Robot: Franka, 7 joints.
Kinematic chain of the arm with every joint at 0, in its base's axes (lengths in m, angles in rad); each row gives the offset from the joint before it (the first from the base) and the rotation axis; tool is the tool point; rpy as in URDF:
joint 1: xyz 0 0 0.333 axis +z
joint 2: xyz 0 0 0 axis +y
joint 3: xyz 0 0 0.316 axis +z
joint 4: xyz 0.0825 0 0 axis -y
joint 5: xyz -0.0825 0 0.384 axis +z
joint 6: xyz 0 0 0 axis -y
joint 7: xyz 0.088 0 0 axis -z
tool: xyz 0 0 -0.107 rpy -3.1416 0 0
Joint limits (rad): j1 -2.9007..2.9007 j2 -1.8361..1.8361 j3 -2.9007..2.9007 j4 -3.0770..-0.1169 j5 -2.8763..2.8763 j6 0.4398..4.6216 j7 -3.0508..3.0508
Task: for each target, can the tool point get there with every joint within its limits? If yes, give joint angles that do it. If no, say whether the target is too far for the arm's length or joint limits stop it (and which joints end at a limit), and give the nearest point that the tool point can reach.
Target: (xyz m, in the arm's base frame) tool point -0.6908 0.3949 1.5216
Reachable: no: too far | nearest point -0.4143 0.2369 1.0459 | short by 0.572 m
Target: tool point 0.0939 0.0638 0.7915
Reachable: yes | joints 0.7432 -1.4311 -0.0403 -2.5229 -0.1055 2.6169 2.1777
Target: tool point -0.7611 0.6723 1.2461
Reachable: no: too far | nearest point -0.4781 0.4223 0.9066 | short by 0.508 m
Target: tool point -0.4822 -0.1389 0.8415
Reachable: yes | joints -1.2822 0.1636 -1.9345 -1.1872 -2.1745 3.4757 1.4259
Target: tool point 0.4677 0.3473 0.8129
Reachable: yes | joints -2.0958 -0.8593 1.1185 -0.7785 -0.6897 4.0628 1.9431
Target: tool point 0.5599 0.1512 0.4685
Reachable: yes | joints 1.5407 0.7412 -1.3653 -2.1645 -2.4269 1.3376 -1.6387
